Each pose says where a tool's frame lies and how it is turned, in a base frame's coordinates. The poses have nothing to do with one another.
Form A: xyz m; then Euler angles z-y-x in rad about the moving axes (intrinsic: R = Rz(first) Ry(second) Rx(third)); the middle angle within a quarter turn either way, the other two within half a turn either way.
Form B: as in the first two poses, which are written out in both.
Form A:
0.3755, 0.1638, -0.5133, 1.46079, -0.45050, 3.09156
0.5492, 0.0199, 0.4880, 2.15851, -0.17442, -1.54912
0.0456, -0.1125, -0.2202, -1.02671, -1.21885, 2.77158
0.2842, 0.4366, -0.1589, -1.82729, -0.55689, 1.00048
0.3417, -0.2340, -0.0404, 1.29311, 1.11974, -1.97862
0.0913, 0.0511, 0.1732, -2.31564, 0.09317, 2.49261
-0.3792, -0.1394, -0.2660, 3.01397, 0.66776, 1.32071
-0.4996, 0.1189, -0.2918, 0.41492, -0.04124, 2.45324
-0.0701, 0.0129, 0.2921, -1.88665, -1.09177, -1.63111
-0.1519, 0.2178, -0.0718, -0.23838, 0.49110, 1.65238
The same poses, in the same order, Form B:
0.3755, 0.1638, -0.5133, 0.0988, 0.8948, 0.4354, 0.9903, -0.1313, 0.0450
0.5492, 0.0199, 0.4880, -0.5460, 0.8196, 0.1735, -0.1142, 0.1324, -0.9846
0.0456, -0.1125, -0.2202, 0.1784, -0.2949, 0.9387, -0.9734, -0.1922, 0.1247
0.2842, 0.4366, -0.1589, -0.2154, -0.8211, 0.5285, 0.6351, 0.2934, 0.7145
0.3417, -0.2340, -0.0404, 0.1195, 0.4192, -0.9000, 0.1549, -0.9033, -0.4002
0.0913, 0.0511, 0.1732, -0.6749, -0.7320, -0.0930, -0.6238, 0.4987, 0.6018
-0.3792, -0.1394, -0.2660, -0.7788, 0.0999, -0.6192, -0.6266, -0.1691, 0.7608
-0.4996, 0.1189, -0.2918, 0.9144, 0.4028, 0.0412, 0.2874, -0.7173, 0.6347
-0.0701, 0.0129, 0.2921, -0.1432, -0.4381, 0.8874, -0.3325, -0.8233, -0.4601
-0.1519, 0.2178, -0.0718, 0.8569, -0.2082, -0.4716, 0.4375, -0.1902, 0.8789

